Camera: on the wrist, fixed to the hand. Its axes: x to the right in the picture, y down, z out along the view.
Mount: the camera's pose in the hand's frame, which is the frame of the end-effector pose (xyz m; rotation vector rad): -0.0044 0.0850 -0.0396 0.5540 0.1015 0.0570
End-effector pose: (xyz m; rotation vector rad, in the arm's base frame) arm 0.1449 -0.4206 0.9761 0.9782 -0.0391 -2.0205
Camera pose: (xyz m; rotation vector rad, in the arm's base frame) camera 0.2308 -0.4580 0.9826 1.3994 -0.5906 -1.9401
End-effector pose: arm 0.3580 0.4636 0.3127 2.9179 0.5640 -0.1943
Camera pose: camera 0.3900 0.3915 0.3636 -2.7128 -0.3924 0.1760
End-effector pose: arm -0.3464 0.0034 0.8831 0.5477 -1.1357 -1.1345
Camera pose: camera -0.2747 0.0324 0.9363 0.9804 -1.3701 -0.7248
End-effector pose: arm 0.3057 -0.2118 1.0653 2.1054 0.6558 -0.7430
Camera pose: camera 0.3701 -0.2275 1.1318 2.6680 0.4739 -0.8611
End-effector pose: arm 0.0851 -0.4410 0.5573 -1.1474 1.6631 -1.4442
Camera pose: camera 0.0348 -0.4195 0.4810 -0.7193 1.2232 -1.7961
